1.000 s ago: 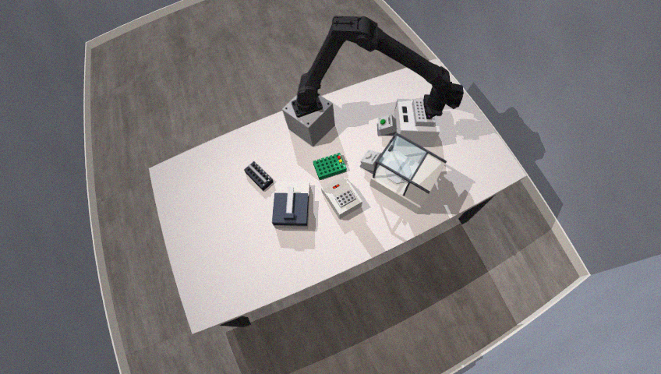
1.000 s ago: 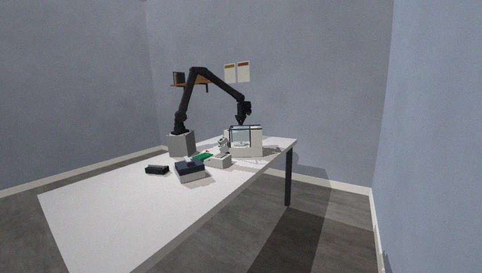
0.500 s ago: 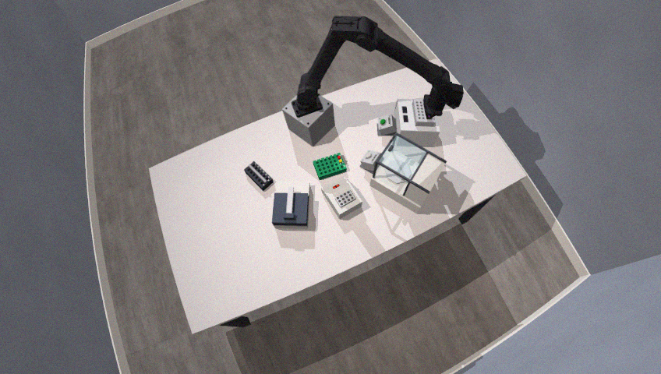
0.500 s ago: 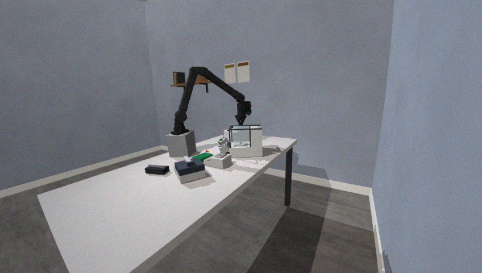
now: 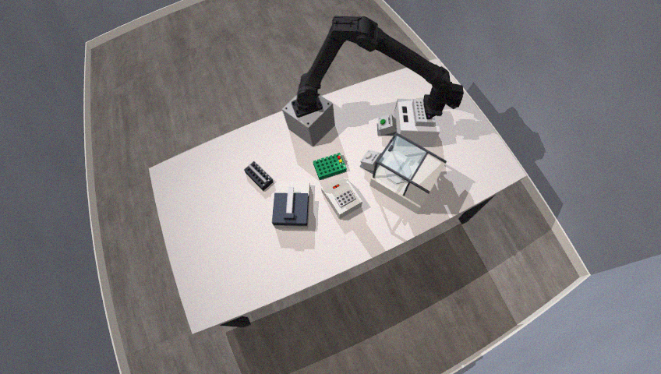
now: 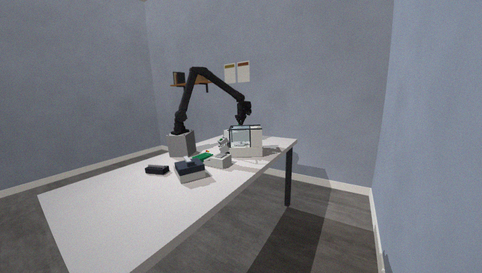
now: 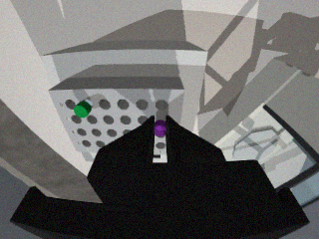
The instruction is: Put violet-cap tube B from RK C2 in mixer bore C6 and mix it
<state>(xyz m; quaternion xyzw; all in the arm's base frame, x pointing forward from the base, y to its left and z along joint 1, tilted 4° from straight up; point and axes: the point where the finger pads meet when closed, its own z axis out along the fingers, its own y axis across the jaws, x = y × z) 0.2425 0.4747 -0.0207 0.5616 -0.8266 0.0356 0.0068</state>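
My hand is 20 mm above the violet-capped tube B. Round my hand: green start key 110 mm behind, 160 mm to the right, 110 mm below; grey bore block 40 mm behind, 10 mm to the left, 30 mm below; red-capped tube 20 mm behind, 410 mm to the right, 150 mm below.
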